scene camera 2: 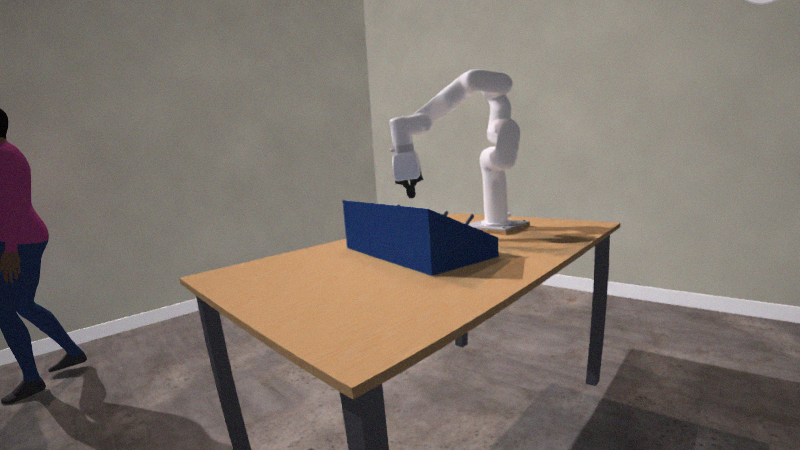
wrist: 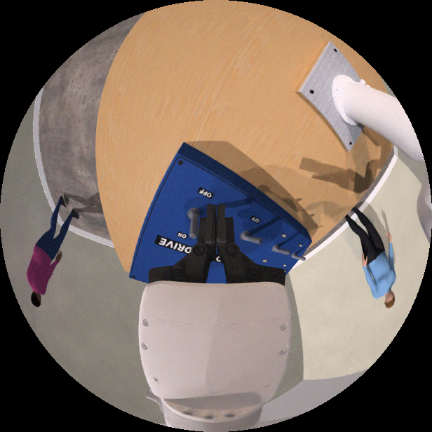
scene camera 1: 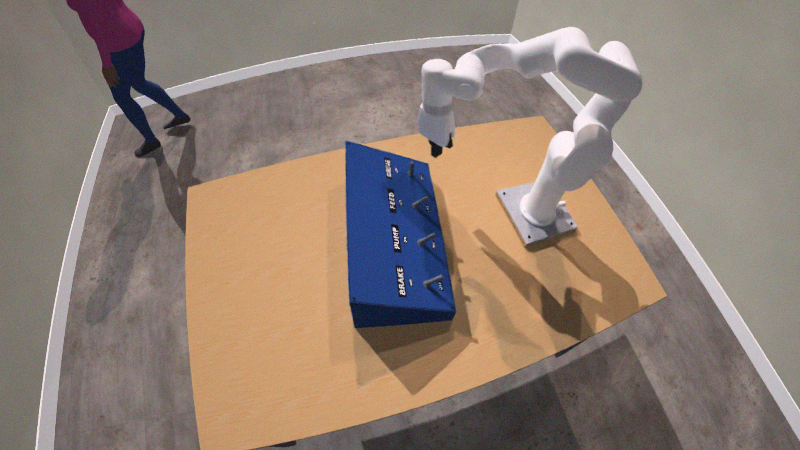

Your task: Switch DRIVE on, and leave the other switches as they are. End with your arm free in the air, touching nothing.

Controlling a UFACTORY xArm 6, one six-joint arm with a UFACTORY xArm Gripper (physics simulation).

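Places are measured from the arm's base along level axes (x ahead, y left, z up), in centimetres.
Pixels of known places: gripper, fingertip midpoint: (scene camera 2: 411,197) (scene camera 1: 436,154); arm's base, link origin: (scene camera 2: 496,223) (scene camera 1: 537,210).
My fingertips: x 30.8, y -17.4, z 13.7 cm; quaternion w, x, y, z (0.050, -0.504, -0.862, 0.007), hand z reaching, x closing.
Observation:
Ahead of a thing's pixels: the offset from my fingertips to its top centre. Level surfaces: height alone.
The blue switch panel (scene camera 1: 372,223) (scene camera 2: 386,235) (wrist: 165,200) stands on the table, its sloped face carrying four labelled levers. The DRIVE lever {dx +7.2, dy +0.0, dz -1.8 cm} (scene camera 1: 411,169) (wrist: 194,225) leans toward its ON mark, unlike the others. The FEED lever {dx +7.9, dy +12.1, dz -2.9 cm} (scene camera 1: 420,202) (wrist: 252,238), PUMP lever {dx +9.8, dy +23.9, dz -2.9 cm} (scene camera 1: 426,240) (wrist: 281,249) and BRAKE lever {dx +11.8, dy +35.7, dz -2.9 cm} (scene camera 1: 433,281) lean toward their OFF marks. My gripper (scene camera 1: 436,152) (scene camera 2: 411,193) (wrist: 216,213) is shut and empty, in the air above the DRIVE end of the panel, apart from the panel and its levers.
The wooden table {dz -15.8 cm} (scene camera 1: 251,279) (scene camera 2: 335,313) (wrist: 200,75) carries my arm's metal base plate (scene camera 1: 517,218) (wrist: 317,85). A person in a magenta top (scene camera 1: 114,25) (scene camera 2: 16,190) (wrist: 42,267) is beyond the table. A person in a light blue top (wrist: 378,265) shows in the wrist view.

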